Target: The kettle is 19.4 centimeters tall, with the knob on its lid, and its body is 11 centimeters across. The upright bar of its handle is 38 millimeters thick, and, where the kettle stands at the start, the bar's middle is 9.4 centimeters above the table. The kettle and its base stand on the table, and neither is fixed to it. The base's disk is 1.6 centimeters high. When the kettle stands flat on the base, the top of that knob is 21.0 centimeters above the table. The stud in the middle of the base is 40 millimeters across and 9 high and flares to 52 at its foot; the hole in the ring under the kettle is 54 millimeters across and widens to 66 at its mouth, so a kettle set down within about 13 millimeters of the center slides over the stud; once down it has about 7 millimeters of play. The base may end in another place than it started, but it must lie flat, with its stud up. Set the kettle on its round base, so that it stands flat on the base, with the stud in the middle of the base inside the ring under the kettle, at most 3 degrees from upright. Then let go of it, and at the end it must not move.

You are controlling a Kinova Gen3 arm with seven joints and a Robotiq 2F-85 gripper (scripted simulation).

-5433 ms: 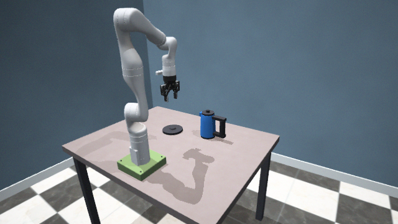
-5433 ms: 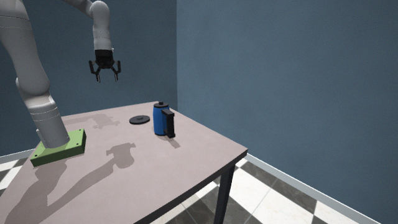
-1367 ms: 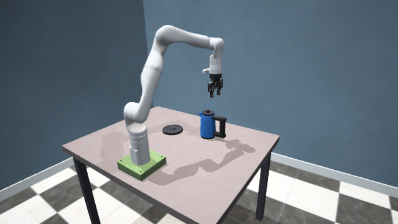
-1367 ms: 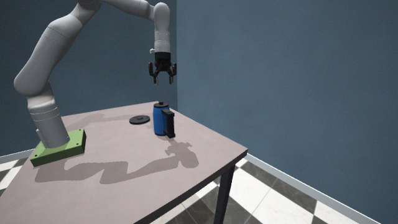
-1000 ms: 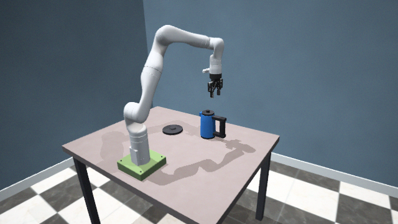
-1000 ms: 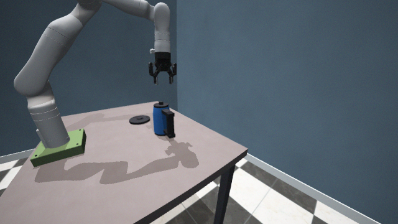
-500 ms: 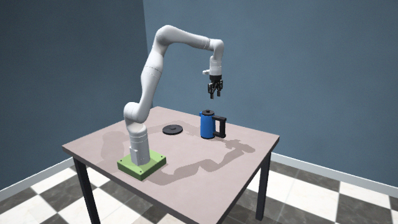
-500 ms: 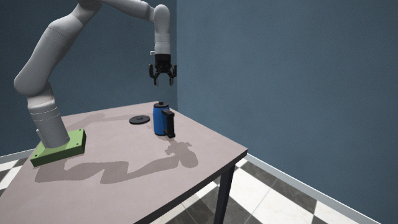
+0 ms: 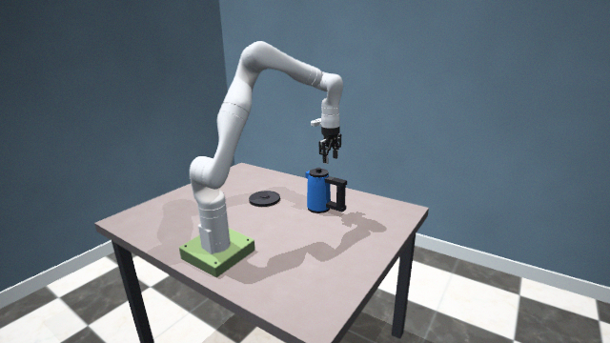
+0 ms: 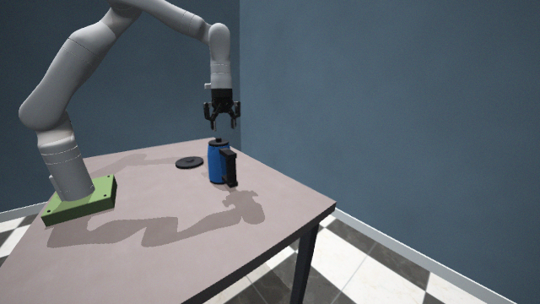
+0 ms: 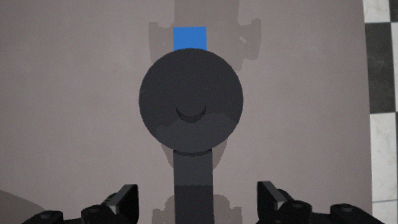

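The blue kettle lies 2 cm to the left of my hand and 15 cm below it. Also, from my hand: round black base: 10 cm behind, 32 cm to the left, 24 cm below.
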